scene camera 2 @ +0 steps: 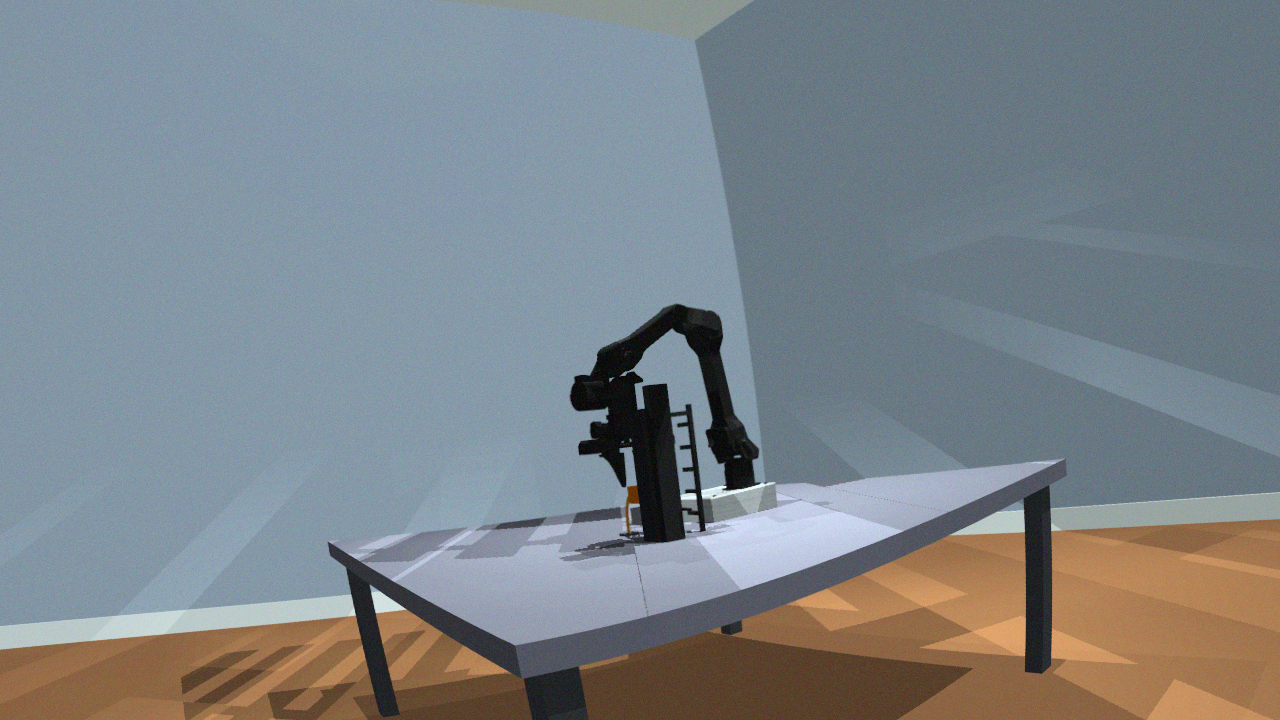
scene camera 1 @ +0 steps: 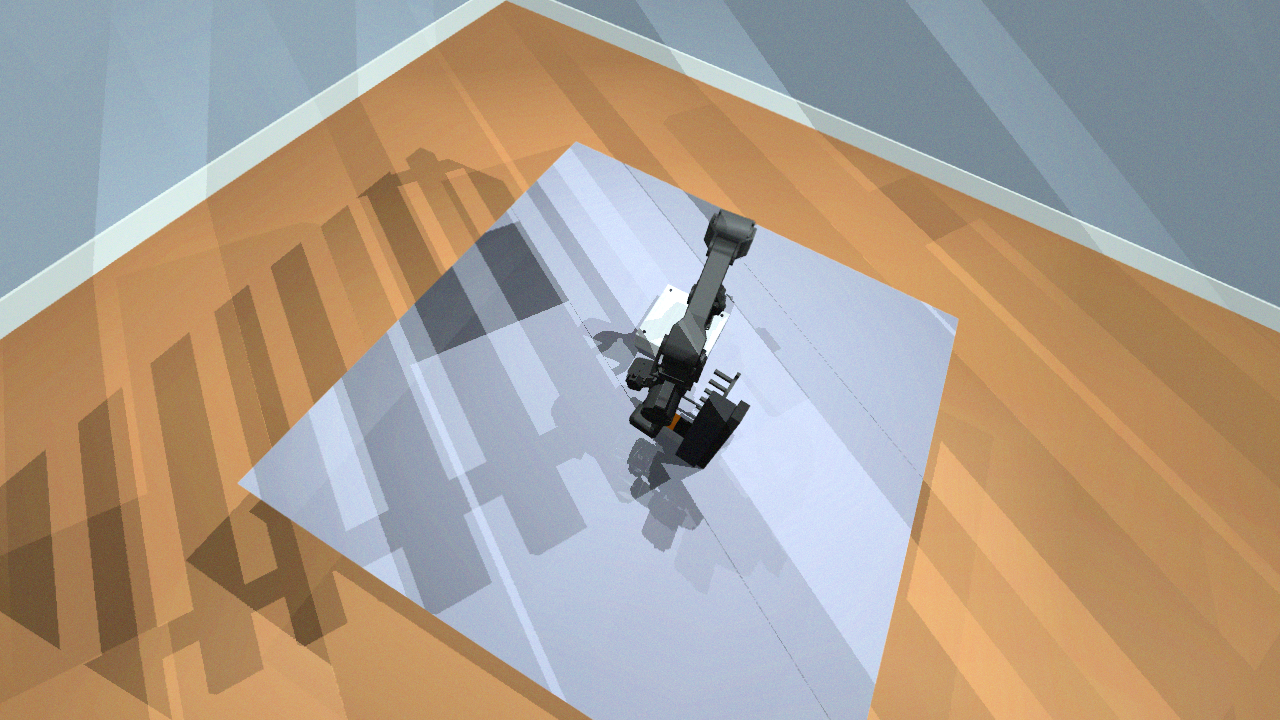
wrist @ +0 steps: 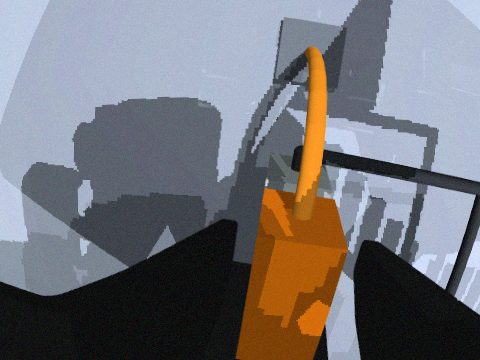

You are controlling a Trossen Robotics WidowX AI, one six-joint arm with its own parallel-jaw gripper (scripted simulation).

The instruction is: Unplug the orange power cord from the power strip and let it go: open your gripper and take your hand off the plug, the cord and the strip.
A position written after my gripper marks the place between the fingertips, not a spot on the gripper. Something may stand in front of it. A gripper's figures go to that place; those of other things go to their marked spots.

My gripper [wrist: 297,246]: 0.10 m from the lens. An orange plug [wrist: 296,266] is 0.11 m from the lens.
